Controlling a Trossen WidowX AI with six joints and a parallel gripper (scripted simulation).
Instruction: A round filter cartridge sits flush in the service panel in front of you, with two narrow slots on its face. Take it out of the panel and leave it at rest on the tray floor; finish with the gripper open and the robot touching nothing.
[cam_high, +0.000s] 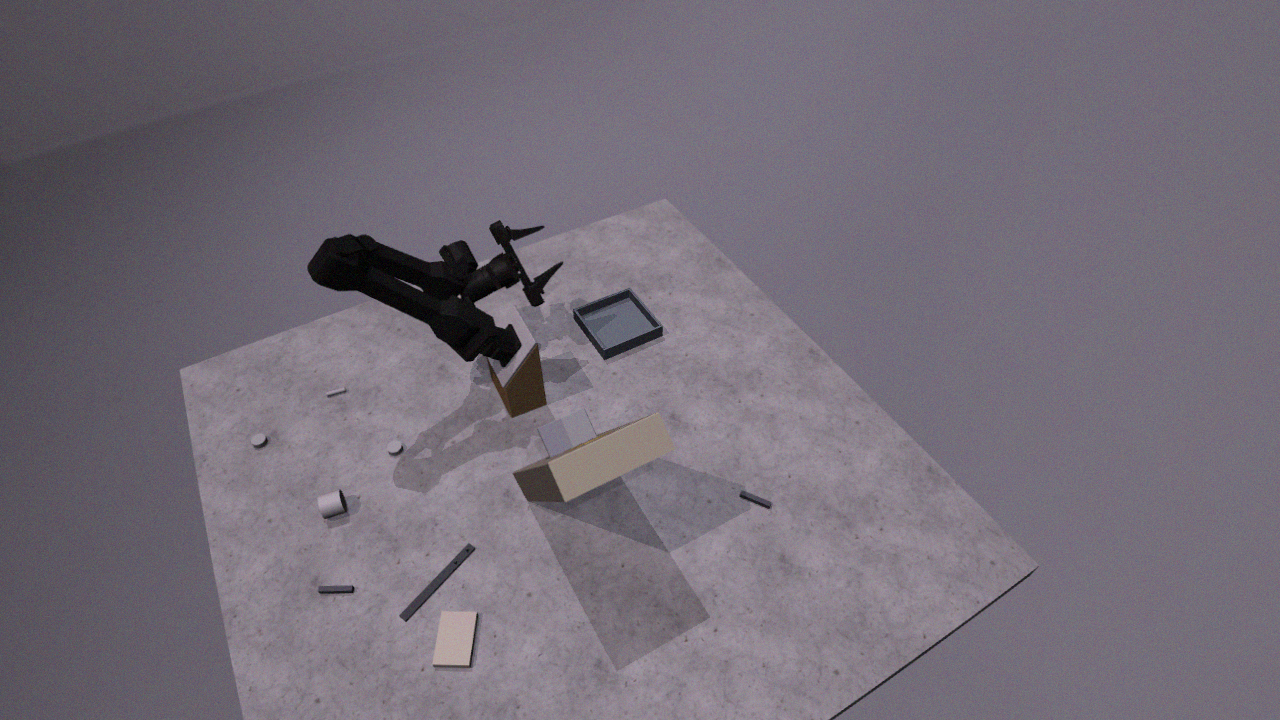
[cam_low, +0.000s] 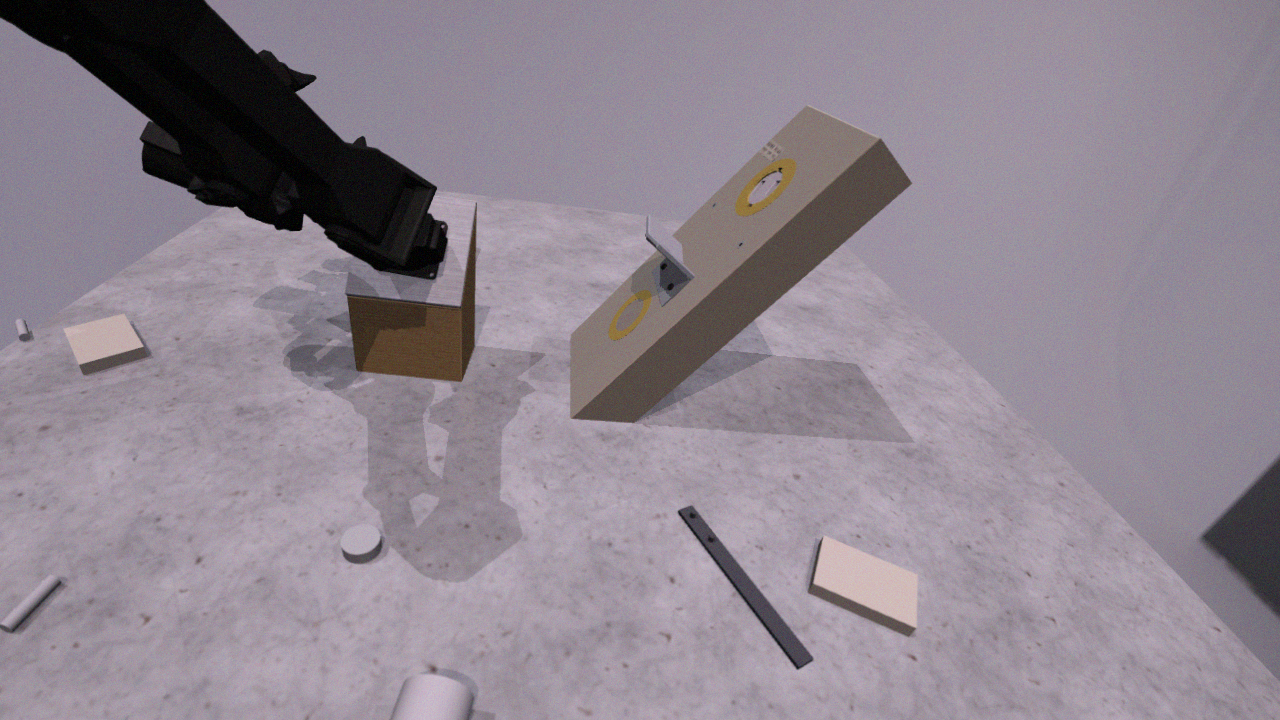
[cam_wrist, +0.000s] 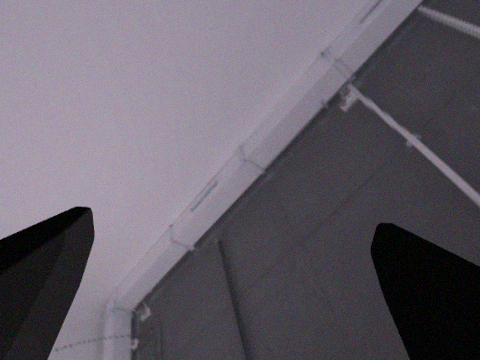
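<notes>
Right now the round filter cartridge is 52 cm ahead of my gripper tip and 13 cm to the right of it. Round my gripper tip: dark-rimmed tray: 5 cm ahead, 12 cm to the left, 23 cm below; beige service panel: 47 cm ahead, 13 cm to the right, 7 cm below; grey bracket: 42 cm ahead, 14 cm to the right, 9 cm below.
</notes>
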